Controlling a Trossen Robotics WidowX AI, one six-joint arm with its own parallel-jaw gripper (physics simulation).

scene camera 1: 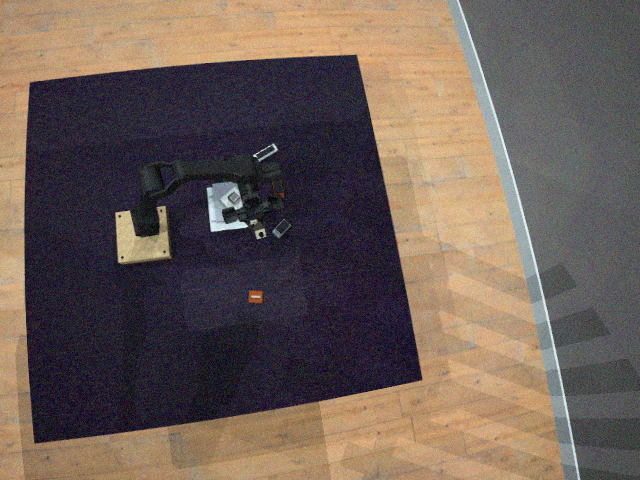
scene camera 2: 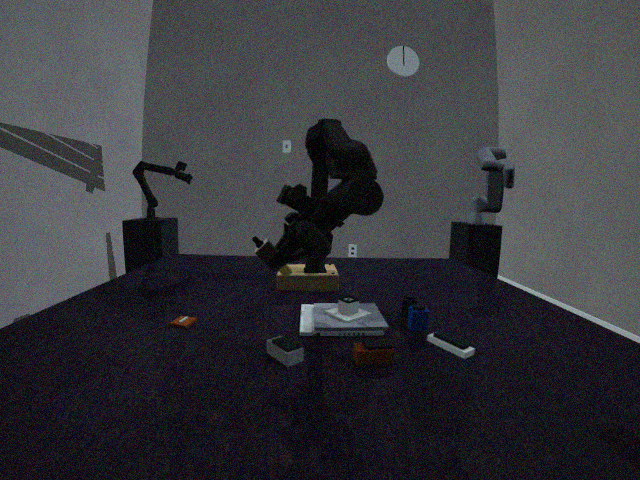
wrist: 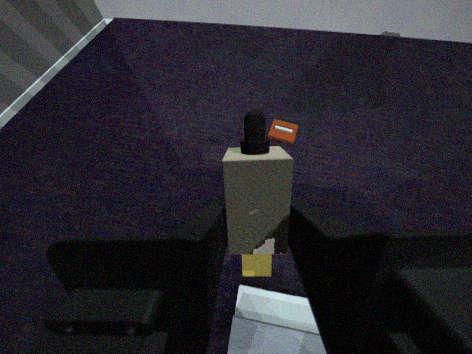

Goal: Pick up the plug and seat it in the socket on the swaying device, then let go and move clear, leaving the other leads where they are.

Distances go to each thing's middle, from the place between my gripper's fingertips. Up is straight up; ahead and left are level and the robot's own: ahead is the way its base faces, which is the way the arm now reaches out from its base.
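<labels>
There is the grey device (scene camera 1: pixel 222 195), and my hand is 7 cm past it and 14 cm to the right of it, while also being 11 cm above it.
</labels>
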